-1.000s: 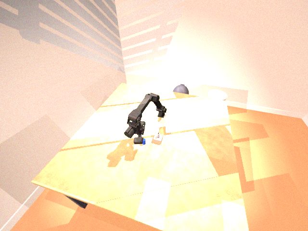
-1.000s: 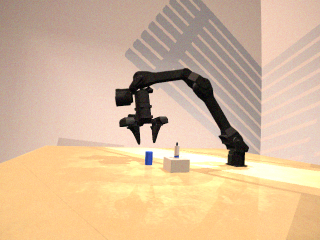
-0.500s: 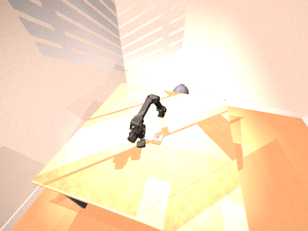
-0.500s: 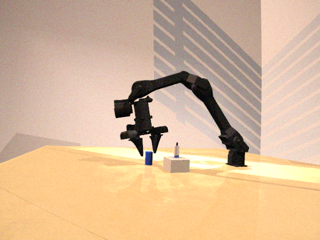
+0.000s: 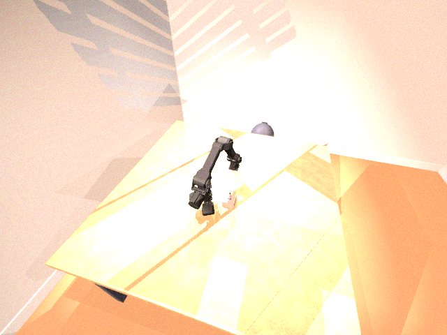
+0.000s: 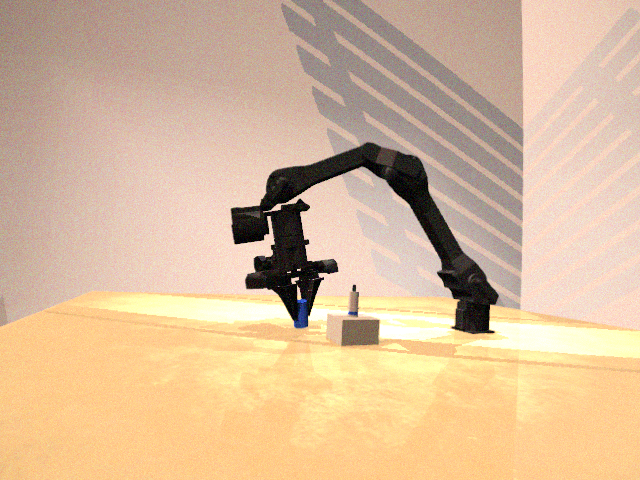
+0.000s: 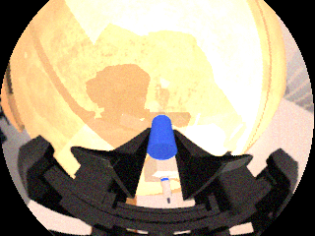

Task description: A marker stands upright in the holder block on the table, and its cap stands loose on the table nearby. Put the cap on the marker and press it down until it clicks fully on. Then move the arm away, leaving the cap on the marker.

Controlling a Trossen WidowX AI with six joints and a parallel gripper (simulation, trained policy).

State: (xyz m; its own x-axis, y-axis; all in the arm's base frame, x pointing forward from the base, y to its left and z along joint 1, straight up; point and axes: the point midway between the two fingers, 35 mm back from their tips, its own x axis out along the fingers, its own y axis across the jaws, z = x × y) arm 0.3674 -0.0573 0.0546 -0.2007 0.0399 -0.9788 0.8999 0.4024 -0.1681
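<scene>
Now: gripper tip 10 cm to the right of the pale holder block and 6 cm past it. The rest, counted from my gripper tip: blue cap (1 cm above).
</scene>
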